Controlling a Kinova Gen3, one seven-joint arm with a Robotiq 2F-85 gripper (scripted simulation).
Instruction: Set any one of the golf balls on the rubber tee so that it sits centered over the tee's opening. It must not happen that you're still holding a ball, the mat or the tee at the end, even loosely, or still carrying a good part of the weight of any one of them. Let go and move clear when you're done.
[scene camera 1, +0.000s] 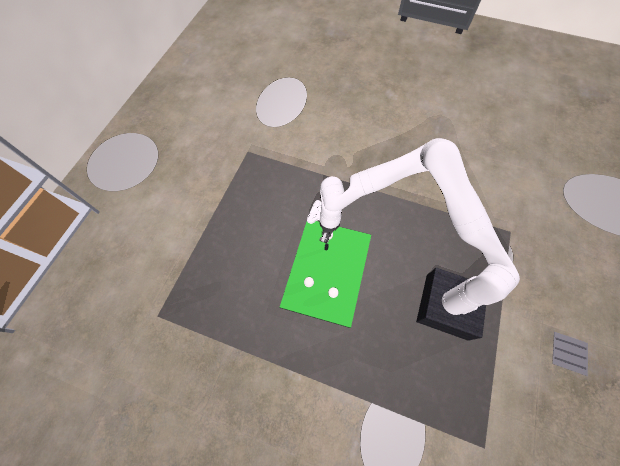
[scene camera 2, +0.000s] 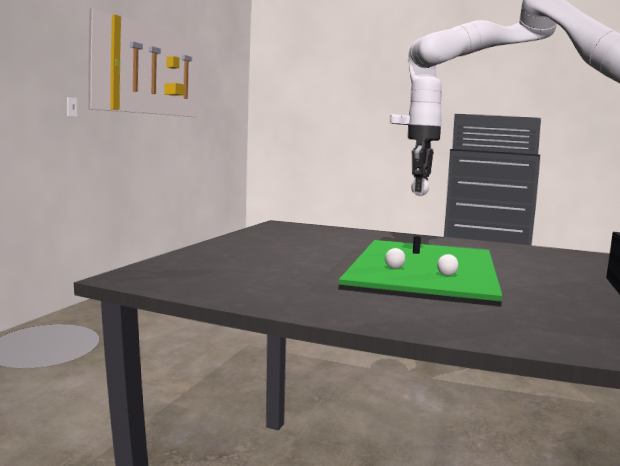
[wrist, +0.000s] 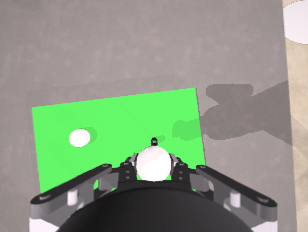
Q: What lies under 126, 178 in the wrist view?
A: My gripper.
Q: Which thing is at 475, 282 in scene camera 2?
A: A green mat.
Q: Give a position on a white golf ball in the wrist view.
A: At 153, 163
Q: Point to a green mat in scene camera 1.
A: At 340, 263
